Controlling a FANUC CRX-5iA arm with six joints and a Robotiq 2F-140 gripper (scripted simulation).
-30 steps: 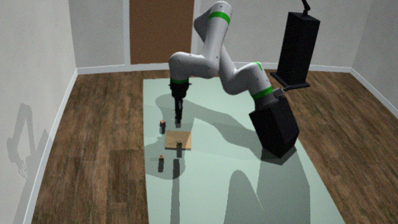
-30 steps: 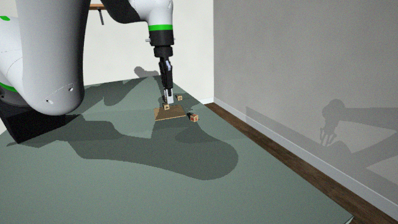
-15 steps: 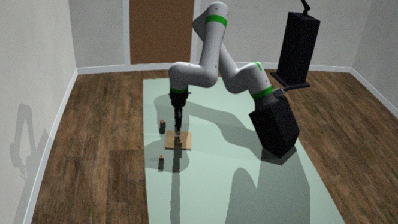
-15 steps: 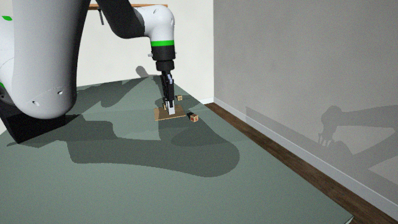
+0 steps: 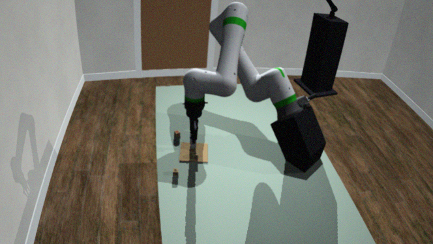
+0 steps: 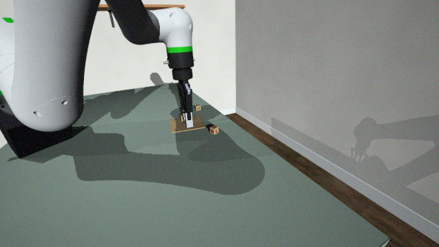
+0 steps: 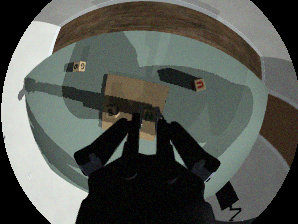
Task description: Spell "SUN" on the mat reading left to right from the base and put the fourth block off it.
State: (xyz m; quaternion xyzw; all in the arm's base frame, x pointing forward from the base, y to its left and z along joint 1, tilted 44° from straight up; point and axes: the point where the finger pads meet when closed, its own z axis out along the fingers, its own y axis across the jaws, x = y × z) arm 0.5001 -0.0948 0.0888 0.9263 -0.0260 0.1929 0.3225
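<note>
My gripper is now 10 mm short of the tan mat, 40 mm to the right of it and 40 mm above it.
</note>
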